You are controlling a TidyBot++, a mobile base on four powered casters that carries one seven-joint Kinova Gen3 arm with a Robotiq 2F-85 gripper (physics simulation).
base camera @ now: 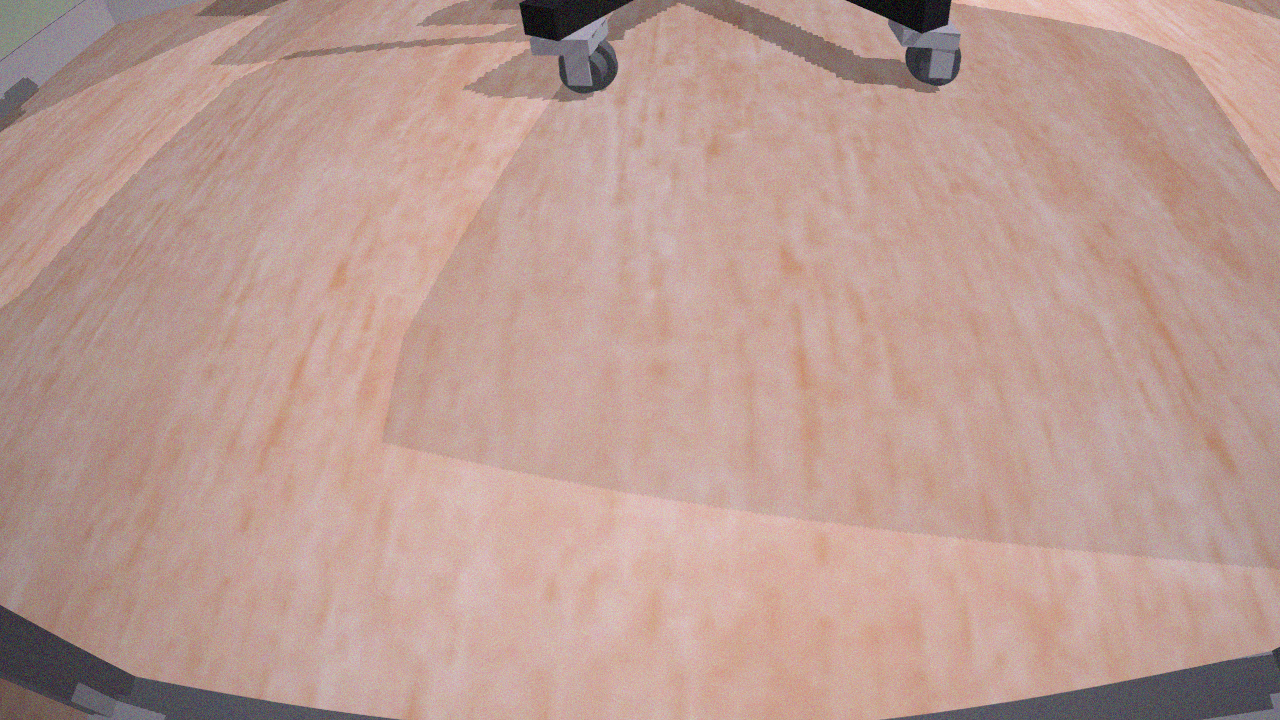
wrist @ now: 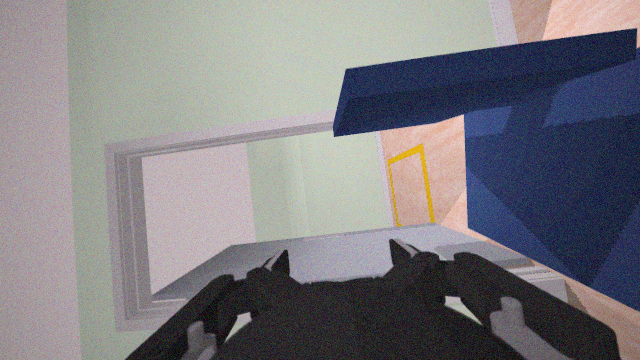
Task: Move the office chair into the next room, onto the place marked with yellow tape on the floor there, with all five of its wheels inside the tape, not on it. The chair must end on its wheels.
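Places are measured from the arm's base along level axes (x ahead, y left, z up), in centimetres.
Pixels of known places: gripper, fingertip midpoint: (wrist: 338, 256).
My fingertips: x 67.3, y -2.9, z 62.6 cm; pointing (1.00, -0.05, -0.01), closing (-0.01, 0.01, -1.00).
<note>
Ahead of a thing's pixels: the offset from my fingertips to its top centre. "*": to the spot under its first point. Level surfaces: height alone.
The office chair (base camera: 930, 10) (wrist: 540, 190) shows in part in both views. In the base camera view two black leg ends, each on a grey caster (base camera: 588, 67) (base camera: 933, 60), stand on the floor at the top. The wrist view is turned sideways; the dark blue backrest (wrist: 450, 90) is at upper right and the blue seat at right. The yellow tape (wrist: 428, 185) shows through the doorway, left of the seat, partly cut off from view. My gripper (wrist: 338, 256) is open and empty, apart from the chair in the picture. The other casters are out of view.
A pale door frame (wrist: 120, 240) stands at left in the wrist view, and its grey jamb {* dx +116.5, dy +36.5, dz -5.6 cm} (wrist: 345, 255) shows behind the fingertips. Green wall (wrist: 225, 65) surrounds the opening. Wooden floor {dz -102.2 cm} (base camera: 671, 313) lies between the chair and the dark base rim {* dx -50.2, dy +29.1, dz -102.2 cm} (base camera: 223, 702).
</note>
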